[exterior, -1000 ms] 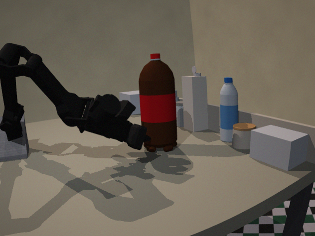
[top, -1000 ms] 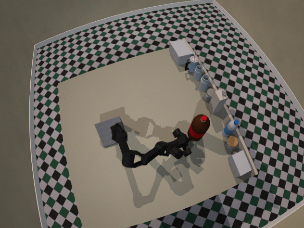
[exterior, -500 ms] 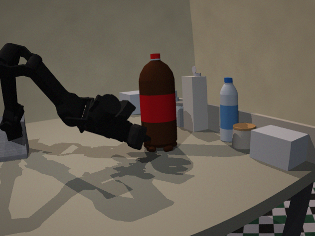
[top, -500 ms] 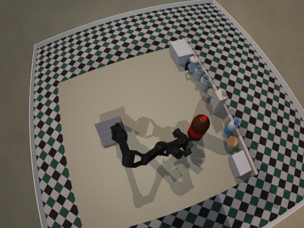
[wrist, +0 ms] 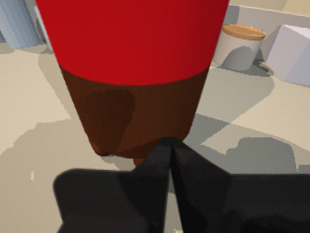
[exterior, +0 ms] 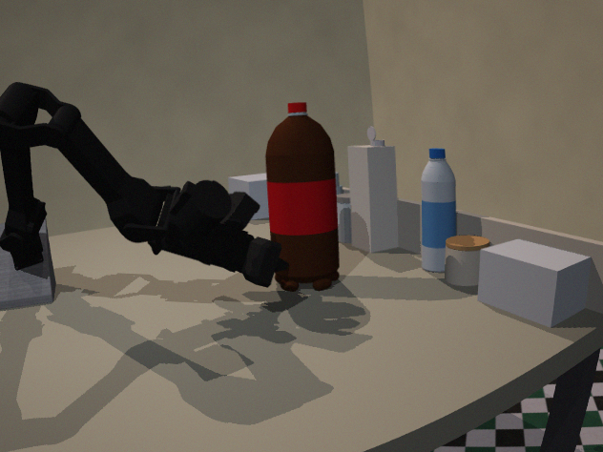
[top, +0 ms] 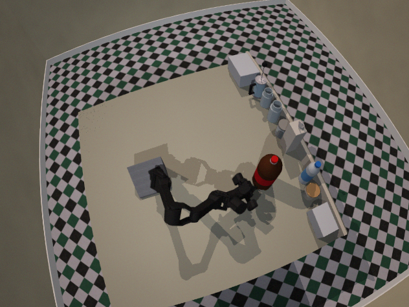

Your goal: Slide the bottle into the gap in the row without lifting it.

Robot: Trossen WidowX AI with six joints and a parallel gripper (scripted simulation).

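Right now the brown cola bottle is 90 mm ahead of my hand, 90 mm above it and 20 mm to the left of it. The rest, counted from my hand: blue-capped water bottle (300 mm ahead, 80 mm to the right, 40 mm above); french press (520 mm to the left, 360 mm ahead, 80 mm above); cork-lidded jar (290 mm ahead, 160 mm to the right, 30 mm below).
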